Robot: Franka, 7 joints.
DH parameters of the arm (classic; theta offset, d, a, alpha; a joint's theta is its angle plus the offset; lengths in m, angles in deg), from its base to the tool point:
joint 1: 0 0.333 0 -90
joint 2: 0 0 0 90
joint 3: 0 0.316 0.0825 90
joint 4: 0 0 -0.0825 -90
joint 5: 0 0.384 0 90
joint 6: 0 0 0.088 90
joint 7: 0 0.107 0 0
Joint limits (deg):
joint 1: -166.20..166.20
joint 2: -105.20..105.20
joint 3: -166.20..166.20
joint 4: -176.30..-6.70
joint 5: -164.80..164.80
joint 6: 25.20..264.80
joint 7: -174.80..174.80
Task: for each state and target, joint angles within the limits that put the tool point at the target. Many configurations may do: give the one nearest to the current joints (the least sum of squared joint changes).
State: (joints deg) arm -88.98 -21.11 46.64 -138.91 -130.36 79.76 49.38
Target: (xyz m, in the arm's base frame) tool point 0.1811 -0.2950 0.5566
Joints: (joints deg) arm -88.65 -39.34 40.33 -156.27 -123.37 70.48 49.38
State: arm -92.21 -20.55 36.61 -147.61 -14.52 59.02 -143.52
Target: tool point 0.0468 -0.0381 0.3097
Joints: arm -82.41 -18.19 44.99 -176.30 2.08 36.04 -143.52
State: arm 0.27 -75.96 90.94 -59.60 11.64 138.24 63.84
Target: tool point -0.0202 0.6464 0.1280
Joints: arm -25.77 -93.18 107.51 -96.14 12.01 126.66 63.84
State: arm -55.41 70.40 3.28 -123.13 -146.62 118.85 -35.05
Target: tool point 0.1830 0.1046 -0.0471
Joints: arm -52.28 72.12 31.26 -151.07 -147.18 129.89 -35.05
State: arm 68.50 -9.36 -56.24 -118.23 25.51 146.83 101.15
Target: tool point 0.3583 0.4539 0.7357
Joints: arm 89.04 -6.43 -34.07 -97.65 24.32 149.88 101.15
